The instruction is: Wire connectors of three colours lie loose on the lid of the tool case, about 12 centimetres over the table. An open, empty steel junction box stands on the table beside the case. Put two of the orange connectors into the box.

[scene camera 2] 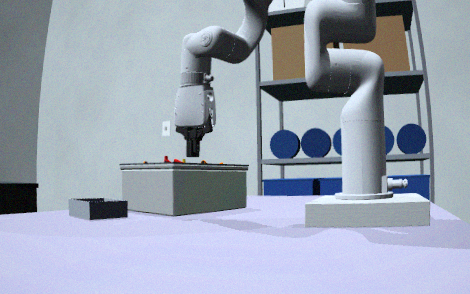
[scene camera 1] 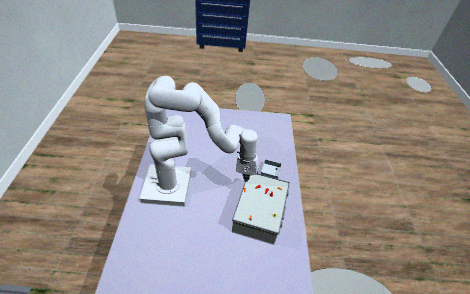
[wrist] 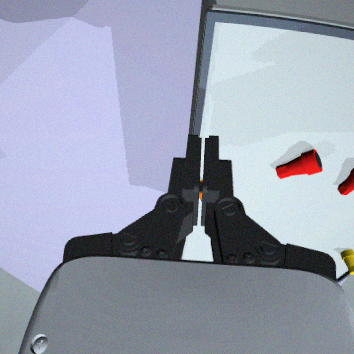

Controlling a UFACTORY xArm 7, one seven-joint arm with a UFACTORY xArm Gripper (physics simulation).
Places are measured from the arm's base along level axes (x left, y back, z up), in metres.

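Pixels of known places: gripper, between the fingertips: (scene camera 2: 192, 157) (scene camera 1: 246, 179) (wrist: 202, 154); arm's base, origin of its link: (scene camera 2: 364, 197) (scene camera 1: 168, 184).
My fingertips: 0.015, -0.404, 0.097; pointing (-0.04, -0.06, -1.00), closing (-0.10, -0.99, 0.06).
Note:
For each thing: its top centre in the pictures, then the offset to it from my fingertips, as dx, dy, dz. Level surfaces: height alone.
- tool case, centre of its top: (wrist: 317, 219) (scene camera 2: 184, 164) (scene camera 1: 263, 200) -0.099, -0.093, -0.014
- third orange connector, centre of its top: (scene camera 1: 250, 216) -0.204, -0.036, -0.006
- steel junction box, centre of its top: (scene camera 2: 97, 199) (scene camera 1: 271, 167) +0.187, -0.142, -0.102
- second red connector, centre of its top: (scene camera 1: 266, 190) -0.046, -0.106, -0.002
- third red connector, centre of its top: (scene camera 1: 272, 192) -0.063, -0.129, +0.009
- yellow connector, centre of its top: (scene camera 1: 275, 213) -0.177, -0.147, +0.007
- table, height of its surface: dz -0.140
My gripper (scene camera 1: 246, 178) (scene camera 2: 193, 154) (wrist: 202, 154) is shut and empty, a little above the lid of the tool case (scene camera 1: 260, 207) (scene camera 2: 210, 191) (wrist: 275, 105). An orange connector (scene camera 1: 245, 190) (wrist: 201, 193) lies on the lid near its edge; in the wrist view it shows through the narrow gap between the fingers, mostly hidden. Another orange connector (scene camera 1: 279, 188) lies near the lid's far right corner, and a third orange connector (scene camera 1: 250, 217) near its front edge. The steel junction box (scene camera 1: 273, 163) (scene camera 2: 108, 210) stands open beside the case; a small dark spot shows inside it.
On the lid lie a red connector (scene camera 1: 258, 187) (wrist: 299, 164), a second red connector (scene camera 1: 267, 191) (wrist: 347, 183), a third red connector (scene camera 1: 271, 194) and a yellow connector (scene camera 1: 275, 215). The robot's base (scene camera 1: 162, 197) (scene camera 2: 367, 214) stands on the table (scene camera 1: 195, 245) (scene camera 2: 225, 260). A shelf rack (scene camera 2: 345, 161) is behind.

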